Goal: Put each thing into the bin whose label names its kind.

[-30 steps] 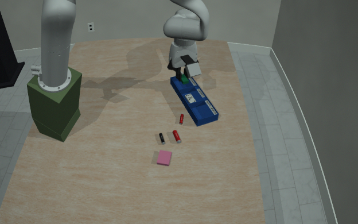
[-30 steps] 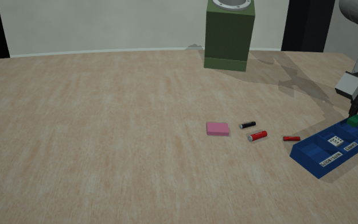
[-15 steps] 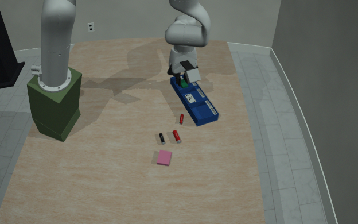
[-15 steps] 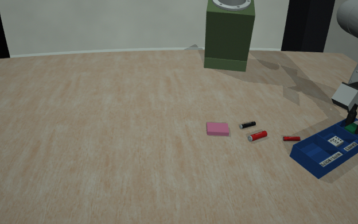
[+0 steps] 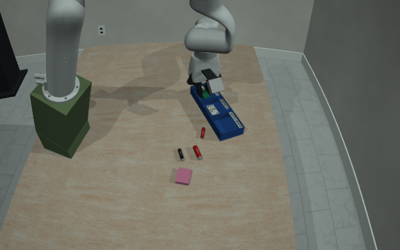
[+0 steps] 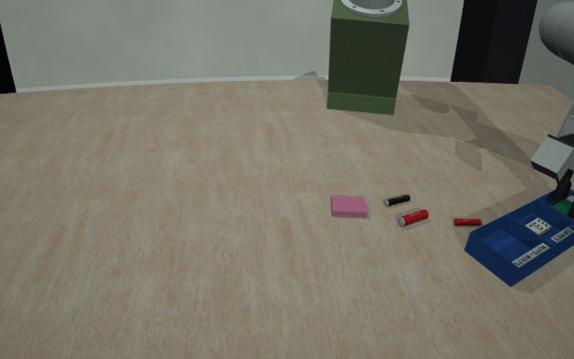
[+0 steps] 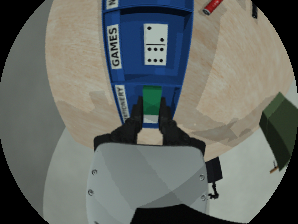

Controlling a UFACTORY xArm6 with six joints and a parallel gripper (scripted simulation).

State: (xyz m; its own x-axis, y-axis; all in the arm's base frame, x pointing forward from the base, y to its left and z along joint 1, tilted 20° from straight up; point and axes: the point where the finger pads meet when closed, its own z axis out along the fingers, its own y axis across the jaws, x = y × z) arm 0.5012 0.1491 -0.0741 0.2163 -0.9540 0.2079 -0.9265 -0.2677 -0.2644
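Right now my hand is 2 cm above the green-and-white eraser and 1 cm to the right of it. Round my hand: blue bin: 8 cm to the right, 3 cm ahead, 2 cm below; then white domino: 8 cm to the right, 3 cm below, 2 cm ahead; then thin red battery: 17 cm to the right, 3 cm below, 3 cm behind.
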